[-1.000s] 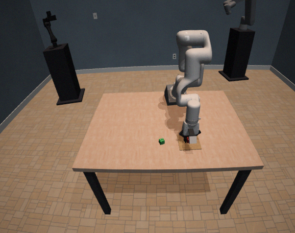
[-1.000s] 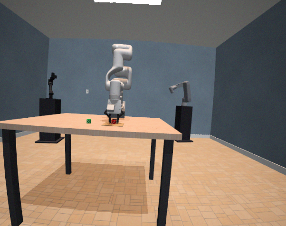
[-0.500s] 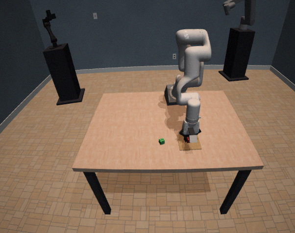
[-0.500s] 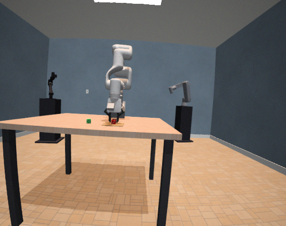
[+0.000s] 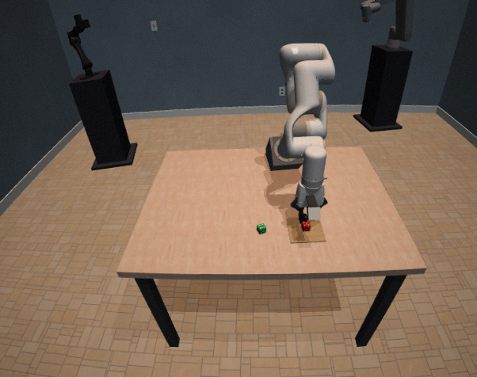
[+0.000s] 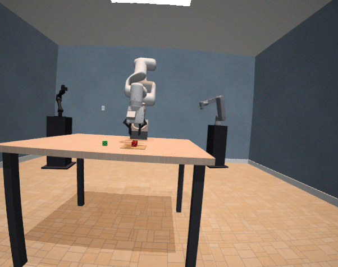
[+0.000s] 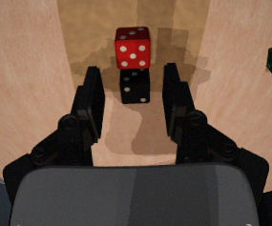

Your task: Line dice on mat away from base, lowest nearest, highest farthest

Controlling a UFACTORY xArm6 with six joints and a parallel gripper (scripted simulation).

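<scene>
Right now the green die is 3 cm behind my hand, 18 cm to the right of it and 8 cm below it. From my hand the other things lie so: black die: 5 cm behind, 7 cm below; then tan mat: 9 cm below; then red die: 7 cm below.
</scene>
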